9 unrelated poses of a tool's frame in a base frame.
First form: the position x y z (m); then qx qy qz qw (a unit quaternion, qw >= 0).
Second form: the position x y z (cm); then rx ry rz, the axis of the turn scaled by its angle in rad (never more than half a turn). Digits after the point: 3 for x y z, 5 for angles.
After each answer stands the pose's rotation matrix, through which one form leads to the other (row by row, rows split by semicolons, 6 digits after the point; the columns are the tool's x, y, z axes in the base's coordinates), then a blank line. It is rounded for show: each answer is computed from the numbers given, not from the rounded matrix.
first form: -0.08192 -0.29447 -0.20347 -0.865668 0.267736 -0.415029 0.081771
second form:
-8.192 -29.447 -20.347 -2.58651 0.79996 -1.24005
0.512136 -0.395667 0.762341; -0.531416 -0.843262 -0.080663; 0.674769 -0.363810 -0.642129

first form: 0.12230 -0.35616 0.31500 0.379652 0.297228 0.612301 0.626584
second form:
12.230 -35.616 31.500 0.87064 0.68162 1.40417
0.073486 -0.541630 0.837399; 0.993002 -0.038096 -0.111782; 0.092446 0.839754 0.535040

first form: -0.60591 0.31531 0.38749 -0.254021 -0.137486 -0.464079 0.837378
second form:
-60.591 31.531 38.749 -0.53751 -0.29092 -0.98199
0.531457 0.847067 0.005516; -0.707370 0.440208 0.553032; 0.466027 -0.297814 0.833142

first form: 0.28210 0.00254 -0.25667 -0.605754 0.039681 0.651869 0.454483
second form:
28.210 0.254 -25.667 -1.49475 0.09792 1.60854
0.146985 -0.640600 -0.753675; 0.544453 -0.583741 0.602343; -0.825813 -0.498876 0.262975

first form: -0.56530 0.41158 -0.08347 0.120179 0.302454 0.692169 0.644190
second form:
-56.530 41.158 -8.347 0.27366 0.68871 1.57613
-0.141153 -0.819079 0.556044; 0.964474 0.012918 0.263862; -0.223307 0.573535 0.788157

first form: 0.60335 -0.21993 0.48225 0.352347 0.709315 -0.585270 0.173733
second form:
60.335 -21.993 48.225 0.99907 2.01124 -1.65952
-0.691337 0.703211 -0.165973; 0.296489 0.066622 -0.952710; -0.658899 -0.707853 -0.254552

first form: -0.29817 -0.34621 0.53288 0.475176 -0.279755 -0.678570 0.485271
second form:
-29.817 -34.621 53.288 1.15660 -0.68094 -1.65167
-0.077440 0.392715 -0.916394; -0.924446 -0.372499 -0.081512; -0.373366 0.840845 0.391890

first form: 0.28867 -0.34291 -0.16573 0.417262 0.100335 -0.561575 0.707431
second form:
28.867 -34.291 -16.573 0.92681 0.22286 -1.24735
0.349133 0.878283 -0.326688; -0.710819 0.021052 -0.703060; -0.610608 0.477677 0.631651

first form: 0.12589 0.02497 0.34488 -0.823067 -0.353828 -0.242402 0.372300
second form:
12.589 2.497 34.488 -2.10940 -0.90681 -0.62124
0.632094 0.762941 0.135566; 0.401956 -0.472397 0.784393; 0.662487 -0.441319 -0.605268

